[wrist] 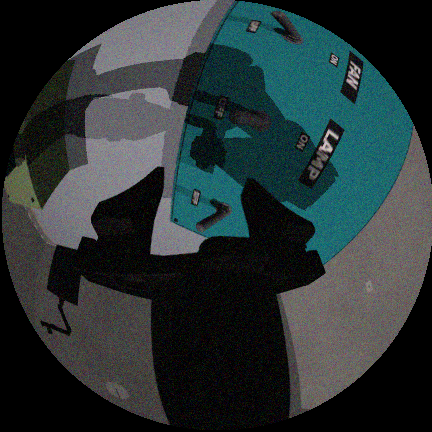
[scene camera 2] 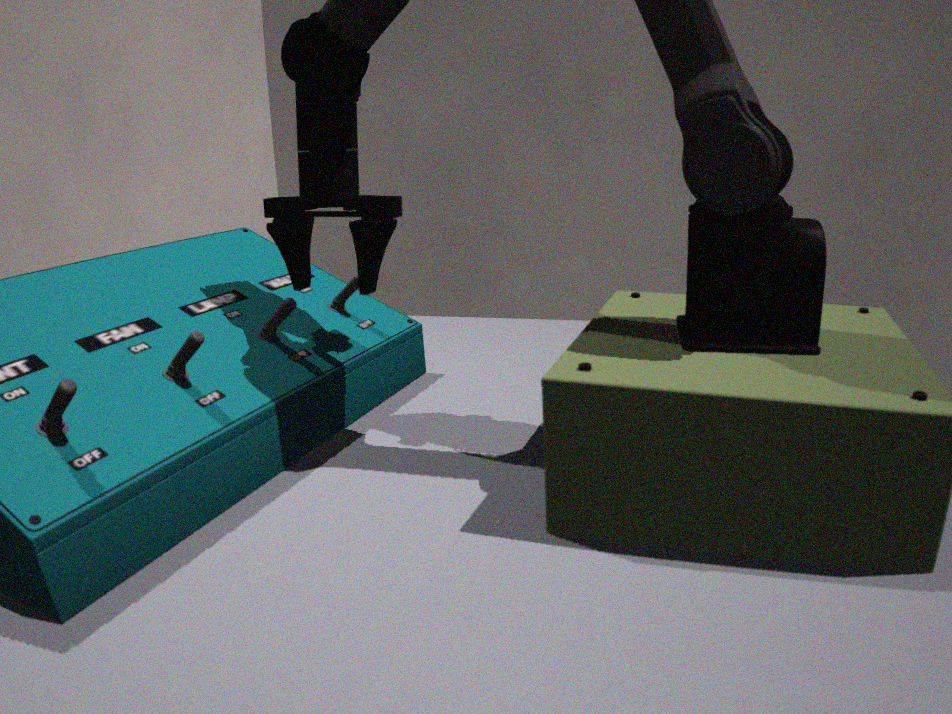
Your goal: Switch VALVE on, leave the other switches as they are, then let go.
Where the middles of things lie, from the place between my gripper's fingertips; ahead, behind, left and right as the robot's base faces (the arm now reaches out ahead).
Now: hand 130 mm short of the teal switch panel [scene camera 2: 145,454], 100 mm to the right of it and 40 mm above it.
